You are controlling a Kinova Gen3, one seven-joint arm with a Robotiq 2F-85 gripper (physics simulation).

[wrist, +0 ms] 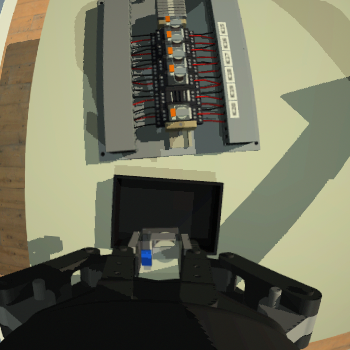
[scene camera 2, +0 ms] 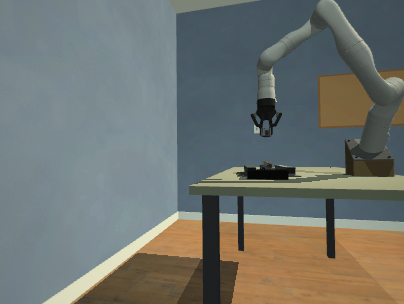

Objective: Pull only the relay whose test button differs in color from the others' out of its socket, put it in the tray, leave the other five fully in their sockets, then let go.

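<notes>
A clear relay with a blue test button is held between the fingers of my gripper, which is shut on it. It hangs well above the table, in the wrist view over the near edge of the black tray. The relays with orange test buttons, such as this one and the nearest one, sit in the socket row. The vacant dark socket lies between these two.
Grey wire ducts flank the socket row, the right one with labels. Red and black wires run to the sockets. The panel lies on the table just beyond the tray. The robot base stands at the table's right in the scene view.
</notes>
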